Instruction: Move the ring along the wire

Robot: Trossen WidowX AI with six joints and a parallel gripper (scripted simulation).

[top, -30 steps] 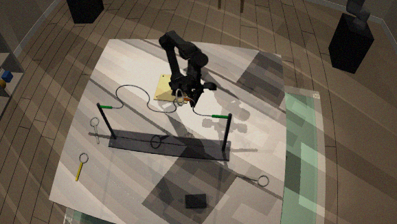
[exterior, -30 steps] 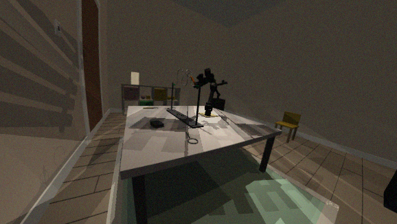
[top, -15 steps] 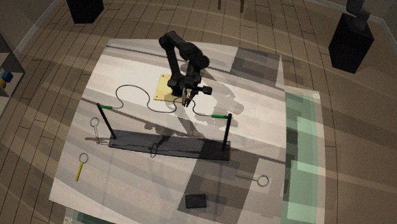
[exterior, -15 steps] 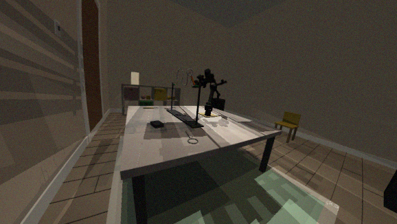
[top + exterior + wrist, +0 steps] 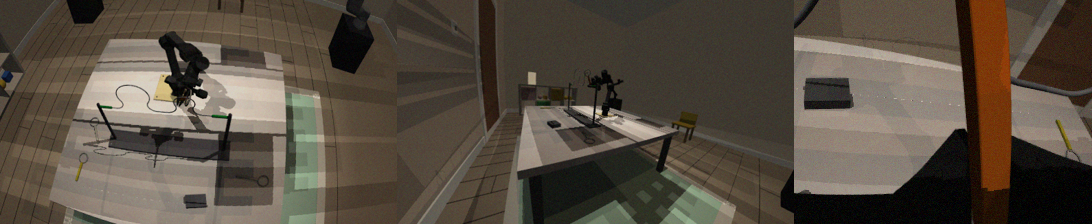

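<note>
Now: the orange-handled ring 10 mm ahead of my gripper tip, 40 mm to the left of it and 80 mm above it. The rest, counted from my gripper tip: yellow-handled ring: 300 mm ahead, 530 mm to the right, 320 mm below; dark block: 320 mm ahead, 140 mm to the left, 310 mm below.
</note>
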